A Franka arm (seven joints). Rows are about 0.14 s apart.
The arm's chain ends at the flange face. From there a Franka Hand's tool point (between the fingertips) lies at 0.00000 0.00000 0.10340 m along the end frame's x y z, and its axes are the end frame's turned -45 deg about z.
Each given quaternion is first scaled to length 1.
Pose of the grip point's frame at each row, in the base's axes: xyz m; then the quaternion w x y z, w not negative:
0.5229 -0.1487 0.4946 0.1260 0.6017 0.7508 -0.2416
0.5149 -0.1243 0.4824 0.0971 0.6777 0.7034 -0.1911
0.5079 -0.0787 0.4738 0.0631 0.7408 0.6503 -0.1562
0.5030 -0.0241 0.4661 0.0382 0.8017 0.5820 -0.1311
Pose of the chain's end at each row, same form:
0.5334 -0.0955 0.5826 0.2089 0.8432 0.4634 -0.1750
0.5276 -0.0829 0.5763 0.1628 0.8953 0.3905 -0.1394
0.5233 -0.0480 0.5713 0.1181 0.9332 0.3173 -0.1202
0.5201 -0.0020 0.5656 0.0855 0.9634 0.2309 -0.1065

